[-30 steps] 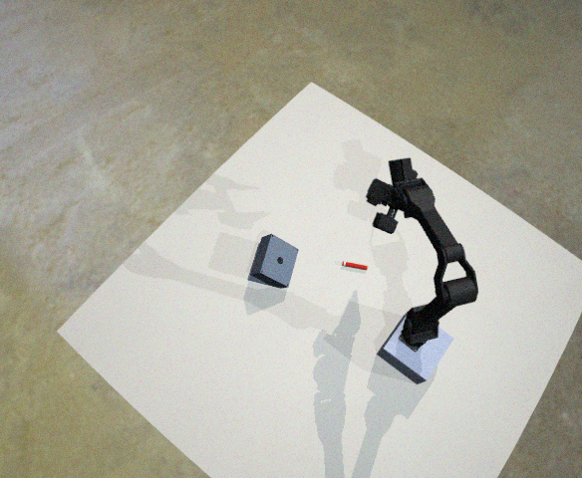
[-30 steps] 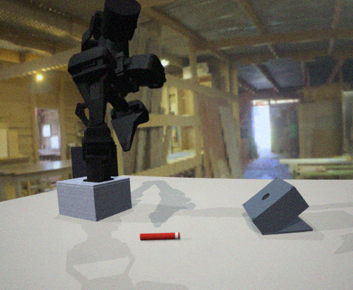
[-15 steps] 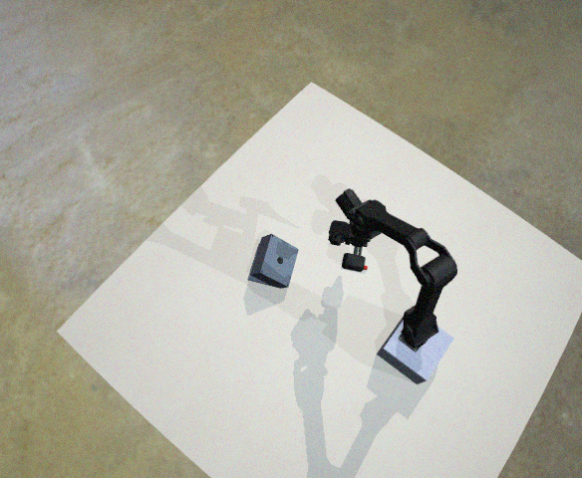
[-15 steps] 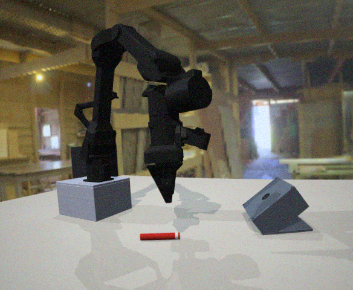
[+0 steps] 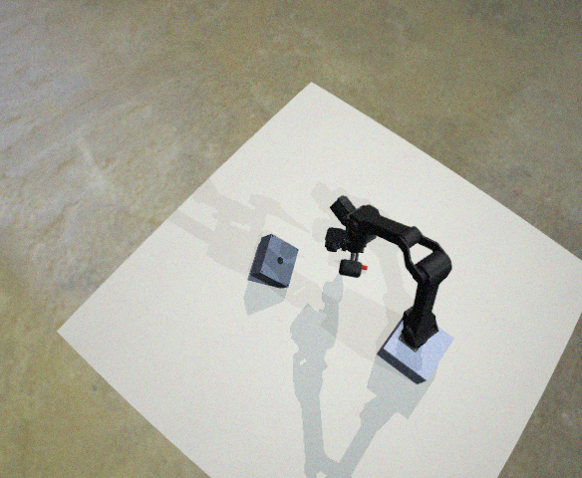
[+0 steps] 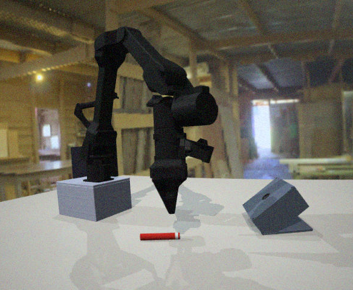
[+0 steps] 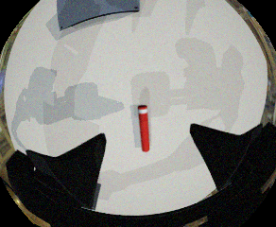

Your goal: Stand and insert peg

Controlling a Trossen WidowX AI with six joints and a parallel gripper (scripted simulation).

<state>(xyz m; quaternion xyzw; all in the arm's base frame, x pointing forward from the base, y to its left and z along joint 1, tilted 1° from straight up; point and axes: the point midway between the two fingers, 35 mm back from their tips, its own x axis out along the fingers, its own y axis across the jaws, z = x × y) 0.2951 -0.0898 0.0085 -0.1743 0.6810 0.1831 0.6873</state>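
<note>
Right now my gripper tip is 60 mm above the red peg and 10 mm past it. Round my gripper tip: grey sloped panel 170 mm ahead, 150 mm to the left, 20 mm below.
</note>
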